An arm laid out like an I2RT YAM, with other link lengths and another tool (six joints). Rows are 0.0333 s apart.
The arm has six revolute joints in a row. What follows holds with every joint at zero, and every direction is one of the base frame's. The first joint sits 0.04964 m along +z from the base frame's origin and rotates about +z. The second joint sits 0.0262 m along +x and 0.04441 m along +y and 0.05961 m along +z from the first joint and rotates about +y. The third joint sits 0.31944 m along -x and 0.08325 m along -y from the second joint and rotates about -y. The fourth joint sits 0.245 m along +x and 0.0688 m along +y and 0.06 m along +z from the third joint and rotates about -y. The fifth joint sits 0.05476 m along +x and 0.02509 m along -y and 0.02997 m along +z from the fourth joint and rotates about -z. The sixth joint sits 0.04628 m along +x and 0.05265 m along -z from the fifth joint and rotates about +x. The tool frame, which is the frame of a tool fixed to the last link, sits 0.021 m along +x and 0.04 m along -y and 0.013 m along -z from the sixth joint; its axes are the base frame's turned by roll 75.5, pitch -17.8 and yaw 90 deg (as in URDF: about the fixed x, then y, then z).
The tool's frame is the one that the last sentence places.
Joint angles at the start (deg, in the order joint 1, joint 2, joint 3, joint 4, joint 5, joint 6):
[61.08 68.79 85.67 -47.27 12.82 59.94]
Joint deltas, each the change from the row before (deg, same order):
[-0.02 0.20 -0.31 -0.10 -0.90 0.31]
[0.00 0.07 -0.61 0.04 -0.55 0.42]
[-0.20 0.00 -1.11 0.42 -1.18 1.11]
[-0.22 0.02 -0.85 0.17 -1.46 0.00]
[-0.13 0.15 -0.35 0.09 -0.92 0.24]
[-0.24 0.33 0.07 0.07 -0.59 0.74]
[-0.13 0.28 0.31 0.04 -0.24 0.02]
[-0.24 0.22 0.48 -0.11 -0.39 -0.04]
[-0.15 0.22 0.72 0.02 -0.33 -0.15]
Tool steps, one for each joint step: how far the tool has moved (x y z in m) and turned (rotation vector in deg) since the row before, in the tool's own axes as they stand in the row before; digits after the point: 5 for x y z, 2 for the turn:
[-0.00115 -0.00239 0.00150 0.99 -0.43 0.08]
[-0.00220 -0.00237 0.00162 0.67 -0.56 0.16]
[-0.00350 -0.00375 0.00279 1.12 -0.75 0.93]
[-0.00299 -0.00262 0.00224 1.38 -0.45 -0.12]
[-0.00110 -0.00179 0.00168 0.87 -0.32 0.18]
[0.00051 -0.00103 0.00179 0.42 -0.34 0.79]
[0.00143 0.00005 0.00099 0.12 0.05 0.12]
[0.00175 0.00072 0.00020 0.17 0.13 0.15]
[0.00307 0.00096 -0.00029 0.12 0.52 0.12]

